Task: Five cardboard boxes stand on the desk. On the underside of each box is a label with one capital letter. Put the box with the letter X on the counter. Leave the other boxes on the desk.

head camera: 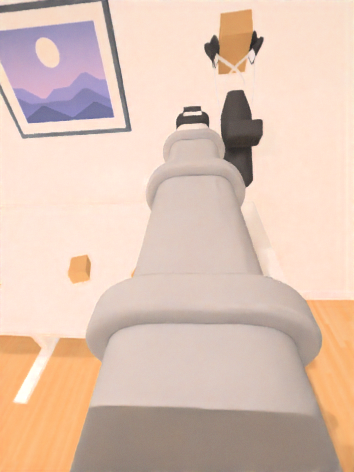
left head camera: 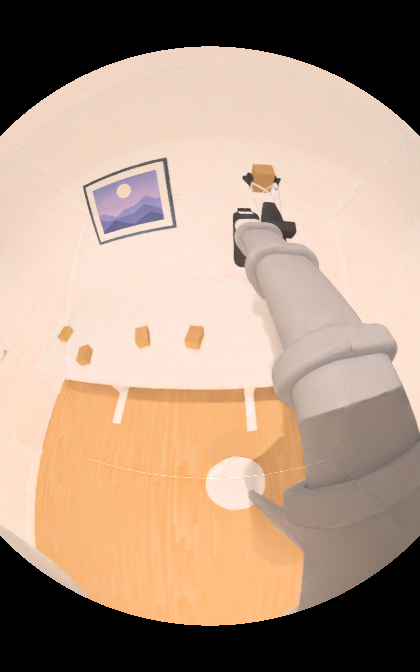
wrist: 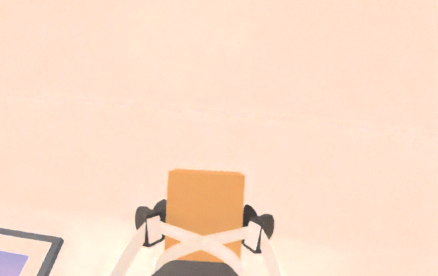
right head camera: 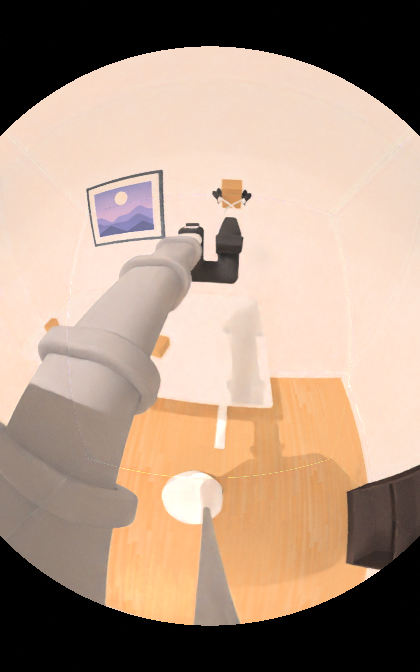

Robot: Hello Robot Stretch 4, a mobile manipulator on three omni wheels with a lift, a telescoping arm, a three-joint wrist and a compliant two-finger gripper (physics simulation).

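Frame: origin at the robot's base, x ahead, y left, z up, level; centimetres.
Where they show: gripper, between the fingertips: [wrist: 205, 217].
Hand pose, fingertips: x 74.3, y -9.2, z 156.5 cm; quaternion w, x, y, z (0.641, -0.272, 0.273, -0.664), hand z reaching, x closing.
After its pixels a point has its place.
My gripper [head camera: 234, 48] [left head camera: 263, 182] [right head camera: 232, 196] [wrist: 205, 217] {x 74.3, y -9.2, z 156.5 cm} is shut on a cardboard box [head camera: 236, 27] {x 68.9, y -9.0, z 157.4 cm} [left head camera: 263, 172] [right head camera: 232, 185] [wrist: 205, 197] {x 69.2, y -9.1, z 155.1 cm}, a finger on each side. It holds the box high above the desk [head camera: 30, 312] {x 48.1, y 54.3, z 92.3 cm} [left head camera: 225, 367] [right head camera: 205, 375], in front of the wall. No letter shows on the visible faces of the held box. Four other boxes stand on the desk in the left head view: a far left one [left head camera: 65, 333], a near left one [left head camera: 84, 355], a middle one [left head camera: 142, 336] and a right one [left head camera: 194, 337]. Their undersides are hidden. I cannot make out the counter.
My thick grey arm [head camera: 200, 240] {x 18.6, y -0.3, z 145.7 cm} [left head camera: 305, 295] [right head camera: 130, 300] reaches over the desk and hides part of it. A framed picture [head camera: 70, 75] {x 119.7, y 49.8, z 152.2 cm} [left head camera: 130, 200] [right head camera: 125, 207] hangs on the wall. A dark brown object [right head camera: 375, 525] is at the right. A white disc [left head camera: 225, 482] [right head camera: 180, 495] is low in front.
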